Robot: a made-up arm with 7 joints. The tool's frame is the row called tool.
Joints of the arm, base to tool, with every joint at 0 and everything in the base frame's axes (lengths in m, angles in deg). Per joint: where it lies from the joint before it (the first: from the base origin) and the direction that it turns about. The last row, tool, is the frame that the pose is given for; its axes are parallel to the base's.
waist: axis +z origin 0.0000 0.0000 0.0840
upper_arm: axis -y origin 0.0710 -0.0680 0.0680
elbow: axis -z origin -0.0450 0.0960 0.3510
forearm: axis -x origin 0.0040 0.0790 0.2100
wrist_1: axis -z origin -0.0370 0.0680 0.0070
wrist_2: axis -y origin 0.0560 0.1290 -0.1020
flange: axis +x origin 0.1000 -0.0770 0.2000
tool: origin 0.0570 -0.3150 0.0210
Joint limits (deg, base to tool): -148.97..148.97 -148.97..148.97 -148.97..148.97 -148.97..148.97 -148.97..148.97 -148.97..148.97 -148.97..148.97
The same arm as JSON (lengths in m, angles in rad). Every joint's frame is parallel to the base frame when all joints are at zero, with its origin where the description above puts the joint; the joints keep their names.
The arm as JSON. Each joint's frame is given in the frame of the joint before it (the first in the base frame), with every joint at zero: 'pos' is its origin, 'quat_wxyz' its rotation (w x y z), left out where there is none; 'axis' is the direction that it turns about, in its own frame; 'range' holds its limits. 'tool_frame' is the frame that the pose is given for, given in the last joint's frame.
{
  "length_unit": "m",
  "angle_unit": "rad",
  "joints": [
    {
      "joint": "waist",
      "pos": [
        0.0,
        0.0,
        0.084
      ],
      "axis": [
        0.0,
        0.0,
        1.0
      ],
      "range": [
        -2.6,
        2.6
      ]
    },
    {
      "joint": "upper_arm",
      "pos": [
        0.071,
        -0.068,
        0.068
      ],
      "axis": [
        0.0,
        -1.0,
        0.0
      ],
      "range": [
        -2.6,
        2.6
      ]
    },
    {
      "joint": "elbow",
      "pos": [
        -0.045,
        0.096,
        0.351
      ],
      "axis": [
        0.0,
        0.0,
        -1.0
      ],
      "range": [
        -2.6,
        2.6
      ]
    },
    {
      "joint": "forearm",
      "pos": [
        0.004,
        0.079,
        0.21
      ],
      "axis": [
        -1.0,
        0.0,
        0.0
      ],
      "range": [
        -2.6,
        2.6
      ]
    },
    {
      "joint": "wrist_1",
      "pos": [
        -0.037,
        0.068,
        0.007
      ],
      "axis": [
        0.0,
        0.0,
        -1.0
      ],
      "range": [
        -2.6,
        2.6
      ]
    },
    {
      "joint": "wrist_2",
      "pos": [
        0.056,
        0.129,
        -0.102
      ],
      "axis": [
        0.0,
        -1.0,
        0.0
      ],
      "range": [
        -2.6,
        2.6
      ]
    },
    {
      "joint": "flange",
      "pos": [
        0.1,
        -0.077,
        0.2
      ],
      "axis": [
        1.0,
        0.0,
        0.0
      ],
      "range": [
        -2.6,
        2.6
      ]
    }
  ],
  "tool_frame": {
    "pos": [
      0.057,
      -0.315,
      0.021
    ]
  }
}

